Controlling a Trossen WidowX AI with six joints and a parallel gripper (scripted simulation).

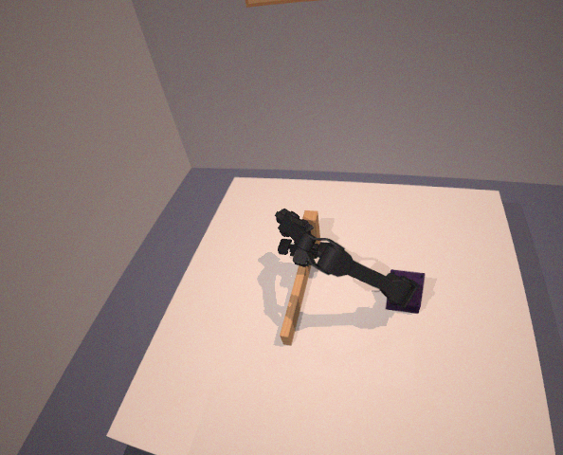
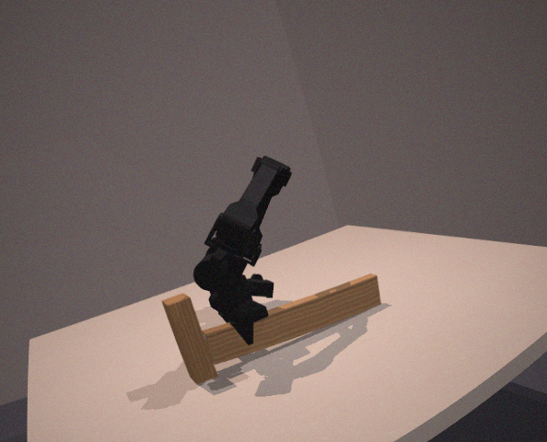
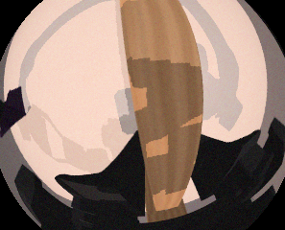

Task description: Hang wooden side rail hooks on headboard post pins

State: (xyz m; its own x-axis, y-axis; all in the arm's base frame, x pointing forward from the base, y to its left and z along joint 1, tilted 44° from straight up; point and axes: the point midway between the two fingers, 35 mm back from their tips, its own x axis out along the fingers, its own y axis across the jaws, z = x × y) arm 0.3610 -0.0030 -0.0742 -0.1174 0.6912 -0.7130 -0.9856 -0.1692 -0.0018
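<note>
Right now the headboard post is 11 cm to the right of my gripper tip, 4 cm above it and 1 cm ahead of it.
</note>
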